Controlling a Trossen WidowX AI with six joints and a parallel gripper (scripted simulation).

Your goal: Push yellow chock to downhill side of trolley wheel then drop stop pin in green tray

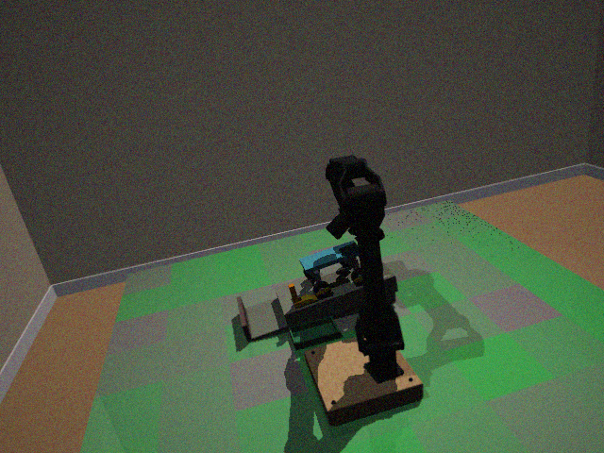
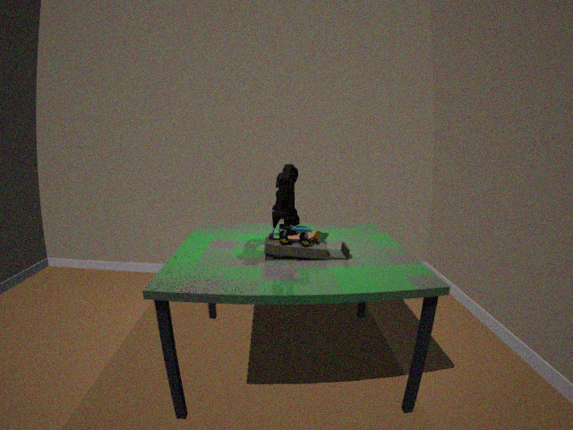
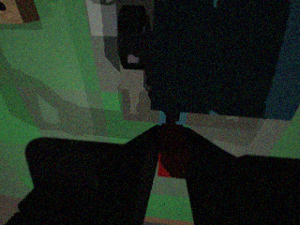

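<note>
My gripper tip is 220 mm to the right of the dark green tray, 160 mm above it and 70 mm past it. From my gripper tip the other things lie so: red-headed stop pin (right at my gripper tip); then trolley (100 mm to the left, 40 mm below, 30 mm ahead); then grey ramp (110 mm to the left, 100 mm below, 30 mm ahead).
</note>
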